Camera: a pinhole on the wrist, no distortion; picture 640 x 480 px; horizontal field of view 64.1 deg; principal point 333.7 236.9 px. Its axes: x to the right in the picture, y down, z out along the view. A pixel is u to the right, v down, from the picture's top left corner.
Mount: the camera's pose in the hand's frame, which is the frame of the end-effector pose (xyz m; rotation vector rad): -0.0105 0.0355 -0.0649 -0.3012 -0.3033 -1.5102
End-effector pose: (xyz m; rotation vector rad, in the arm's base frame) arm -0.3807 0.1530 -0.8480 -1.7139 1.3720 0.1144
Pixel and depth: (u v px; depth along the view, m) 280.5 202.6 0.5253
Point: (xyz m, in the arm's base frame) -0.4543 0.4738 -1.2160
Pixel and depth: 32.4 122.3 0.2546
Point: -0.5772 0.2946 -1.0272
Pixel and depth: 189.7 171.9 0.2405
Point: -0.4926 0.2826 -1.0079
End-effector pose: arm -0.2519 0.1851 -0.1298 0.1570 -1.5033 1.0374
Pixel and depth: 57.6 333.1 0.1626
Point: -0.4078 0.2626 -0.1992
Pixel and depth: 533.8 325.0 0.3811
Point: -0.5455 0.0078 -0.0533
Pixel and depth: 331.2 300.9 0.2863
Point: -0.4962 0.1484 -0.1551
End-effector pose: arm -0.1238 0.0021 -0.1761 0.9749 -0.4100 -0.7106
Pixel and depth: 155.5 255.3 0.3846
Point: -0.1644 -0.0281 0.2093
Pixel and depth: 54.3 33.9 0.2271
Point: -0.1765 0.1032 0.0738
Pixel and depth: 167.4 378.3 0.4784
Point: -0.1079 -0.1359 0.3014
